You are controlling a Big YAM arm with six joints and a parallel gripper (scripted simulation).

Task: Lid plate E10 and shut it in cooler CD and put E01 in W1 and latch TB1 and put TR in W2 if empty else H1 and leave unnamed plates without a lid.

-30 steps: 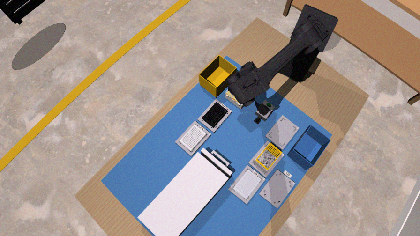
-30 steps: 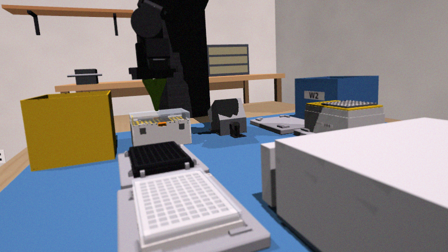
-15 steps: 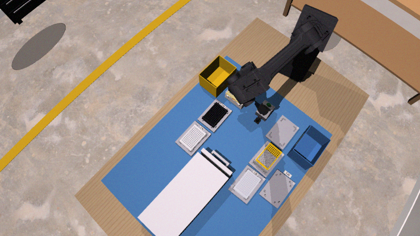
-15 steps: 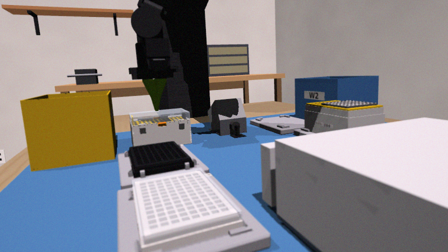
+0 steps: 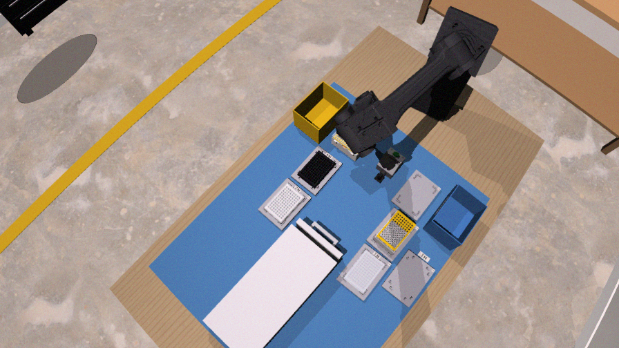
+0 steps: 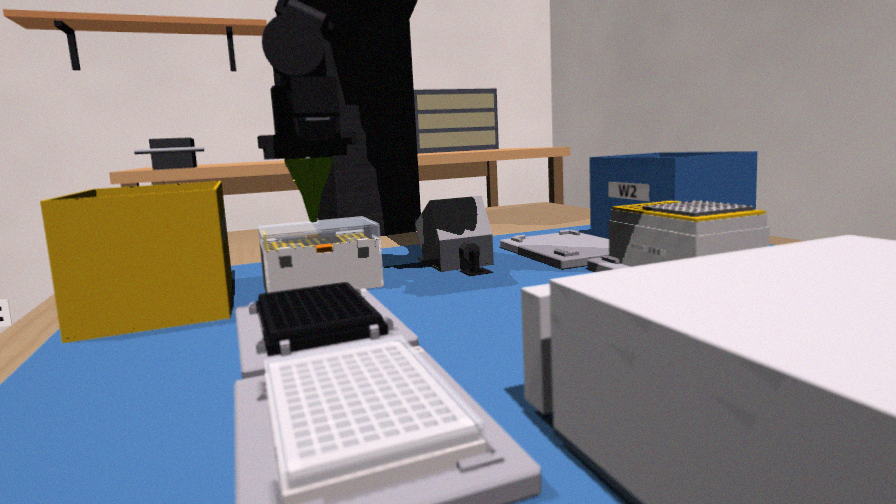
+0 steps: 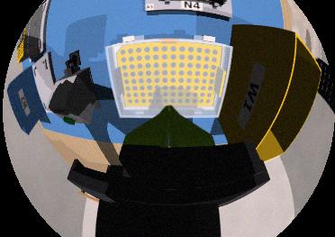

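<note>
Right now the tip box TB1 is 4 cm below my hand, 3 cm ahead of it and 1 cm to the left of it. Round my hand: black plate: 20 cm ahead, 6 cm below, 2 cm to the left; then done key housing: 17 cm to the left, 5 cm behind, 2 cm below; then yellow bin W1: 15 cm to the right, 6 cm ahead, 4 cm below.
</note>
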